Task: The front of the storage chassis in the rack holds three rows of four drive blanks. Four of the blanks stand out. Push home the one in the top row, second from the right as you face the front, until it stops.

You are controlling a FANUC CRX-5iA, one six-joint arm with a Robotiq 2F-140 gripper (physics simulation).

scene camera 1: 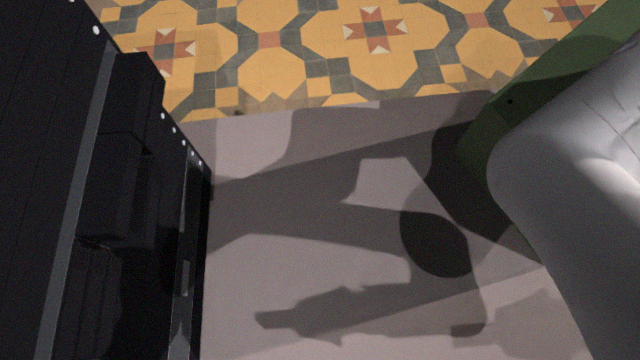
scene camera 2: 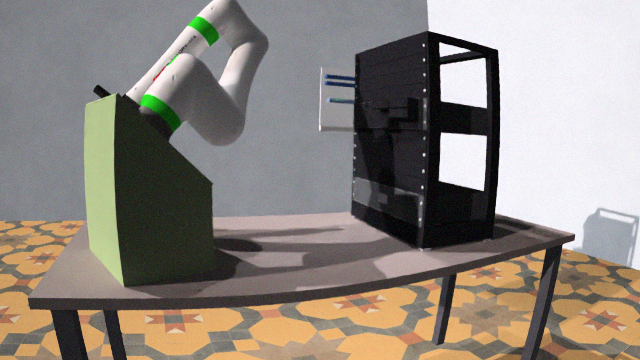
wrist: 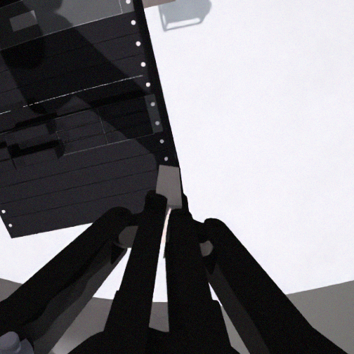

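Where they show: arm's base at its link origin: (scene camera 2: pixel 141 139).
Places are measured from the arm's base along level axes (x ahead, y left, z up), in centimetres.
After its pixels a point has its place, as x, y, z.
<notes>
The chassis (scene camera 1: pixel 62 250) {72.1, 23.0, 12.5} (scene camera 2: pixel 424 116) {73.9, -1.2, 7.4} (wrist: pixel 153 114) is a dark unit in the rack's upper half, upside down in the wrist view. In scene camera 1, the top-row blank second from the right (scene camera 1: pixel 107 187) {69.3, 16.8, 12.3} is a black block standing out. Beside it, the top row's rightmost blank (scene camera 1: pixel 125 95) {69.9, 5.9, 12.3} also stands out. Lower blanks are partly hidden in shadow. My gripper (wrist: pixel 166 181) is shut and empty; its fingertips overlap the rack's upper left edge in the wrist view, distance unclear. The gripper does not show in either scene view.
The black rack (scene camera 2: pixel 427 200) {74.7, -3.4, -15.2} (wrist: pixel 90 185) stands on the table (scene camera 1: pixel 300 260) {53.5, 16.8, -29.7} (scene camera 2: pixel 320 290) {39.5, -22.0, -30.1}. The arm (scene camera 1: pixel 560 200) {28.6, 19.8, 16.1} (scene camera 2: pixel 215 110) {19.1, 3.8, 6.9} bends above its green pedestal (scene camera 1: pixel 555 65) {9.5, -10.2, -2.4} (scene camera 2: pixel 160 225) {6.5, -15.2, -17.5}, facing the rack. A pale panel (scene camera 2: pixel 337 117) with blue bars shows behind the rack's left edge.
</notes>
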